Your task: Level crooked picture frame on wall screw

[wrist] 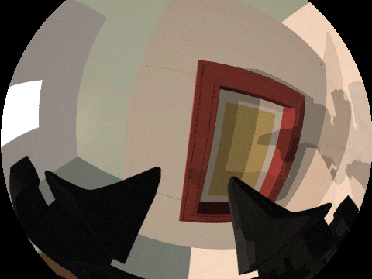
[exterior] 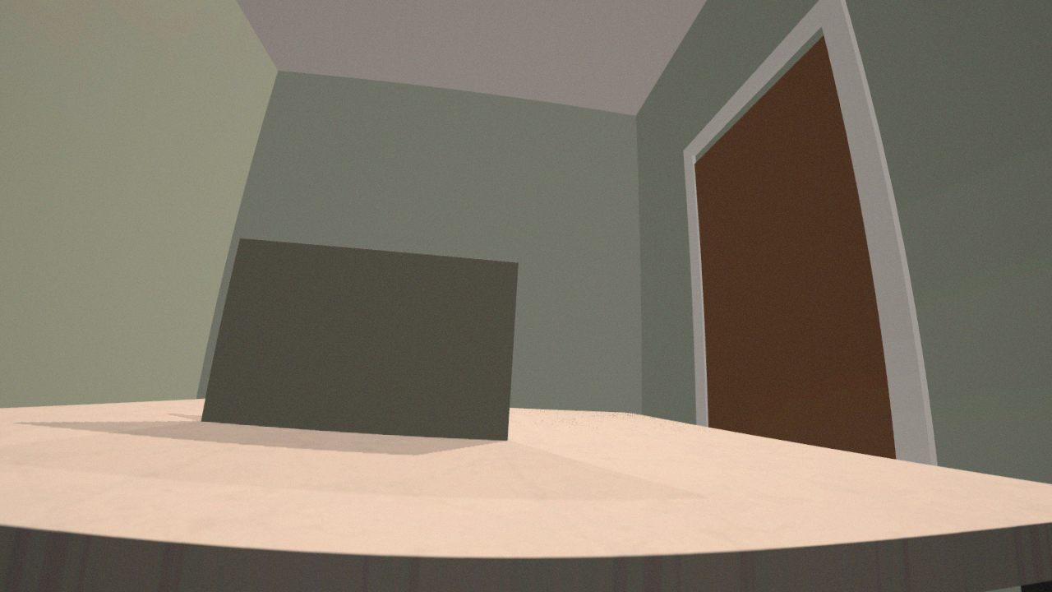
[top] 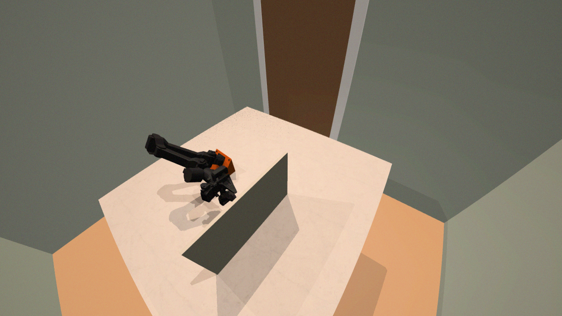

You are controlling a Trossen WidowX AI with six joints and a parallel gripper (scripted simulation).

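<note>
My gripper tip is 5 cm short of the picture frame, 5 cm above it and 1 cm to the left of it. Round my gripper tip: wall panel 6 cm below, 6 cm ahead.
</note>
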